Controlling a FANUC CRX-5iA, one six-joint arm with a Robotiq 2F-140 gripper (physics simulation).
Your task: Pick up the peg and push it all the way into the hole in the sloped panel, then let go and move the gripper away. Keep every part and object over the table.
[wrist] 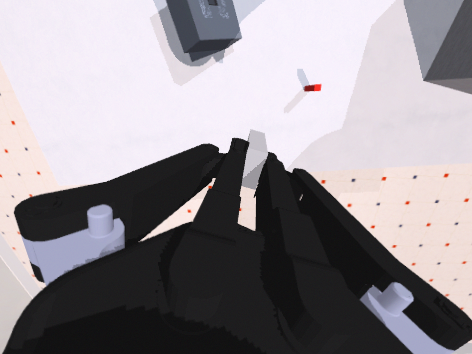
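The peg is a small grey stick with a red end. It lies on the white table, far beyond my fingertips and a little to the right. The dark grey block with the sloped panel stands at the top of the wrist view, left of the peg; its hole shows as a small dark square at the upper edge. My gripper is shut, its pale finger pads pressed together with nothing between them. It hangs well above the table near the table's edge.
A large grey box fills the top right corner and casts a wide shadow over the table. Beyond the table's edges, at the left and lower right, lies a pale floor with red and blue dots.
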